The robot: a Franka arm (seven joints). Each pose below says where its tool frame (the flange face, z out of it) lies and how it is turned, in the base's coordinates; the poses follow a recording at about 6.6 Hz.
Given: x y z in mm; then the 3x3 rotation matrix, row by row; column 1 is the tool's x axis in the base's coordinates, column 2 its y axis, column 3 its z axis. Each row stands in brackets.
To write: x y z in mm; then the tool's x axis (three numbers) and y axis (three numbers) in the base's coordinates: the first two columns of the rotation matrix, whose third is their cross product. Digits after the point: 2 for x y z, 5 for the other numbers. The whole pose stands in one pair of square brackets.
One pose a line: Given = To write
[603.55 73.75 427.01], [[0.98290 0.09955 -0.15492], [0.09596 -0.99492 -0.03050], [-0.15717 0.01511 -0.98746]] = [603.55 73.75 427.01 0.98290 0.09596 -0.15717 0.09955 -0.99492 0.01511]
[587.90 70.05 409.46], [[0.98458 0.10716 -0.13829], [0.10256 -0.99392 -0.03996], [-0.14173 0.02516 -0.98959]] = [587.90 70.05 409.46 0.98458 0.10256 -0.14173 0.10716 -0.99392 0.02516]
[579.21 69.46 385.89], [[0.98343 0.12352 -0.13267], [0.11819 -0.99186 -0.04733], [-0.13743 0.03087 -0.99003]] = [579.21 69.46 385.89 0.98343 0.11819 -0.13743 0.12352 -0.99186 0.03087]
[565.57 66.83 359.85], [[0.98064 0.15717 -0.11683], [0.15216 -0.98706 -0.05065], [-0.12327 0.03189 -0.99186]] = [565.57 66.83 359.85 0.98064 0.15216 -0.12327 0.15717 -0.98706 0.03189]
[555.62 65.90 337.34], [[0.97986 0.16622 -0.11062], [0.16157 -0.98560 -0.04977], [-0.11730 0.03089 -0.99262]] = [555.62 65.90 337.34 0.97986 0.16157 -0.11730 0.16622 -0.98560 0.03089]
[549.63 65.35 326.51], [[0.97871 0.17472 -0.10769], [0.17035 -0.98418 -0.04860], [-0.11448 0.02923 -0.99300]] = [549.63 65.35 326.51 0.97871 0.17035 -0.11448 0.17472 -0.98418 0.02923]
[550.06 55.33 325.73], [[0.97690 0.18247 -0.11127], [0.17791 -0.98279 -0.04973], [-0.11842 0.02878 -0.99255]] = [550.06 55.33 325.73 0.97690 0.17791 -0.11842 0.18247 -0.98279 0.02878]
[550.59 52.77 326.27], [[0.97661 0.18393 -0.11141], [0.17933 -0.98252 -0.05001], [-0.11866 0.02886 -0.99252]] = [550.59 52.77 326.27 0.97661 0.17933 -0.11866 0.18393 -0.98252 0.02886]
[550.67 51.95 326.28], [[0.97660 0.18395 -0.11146], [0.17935 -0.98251 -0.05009], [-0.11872 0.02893 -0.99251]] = [550.67 51.95 326.28 0.97660 0.17935 -0.11872 0.18395 -0.98251 0.02893]
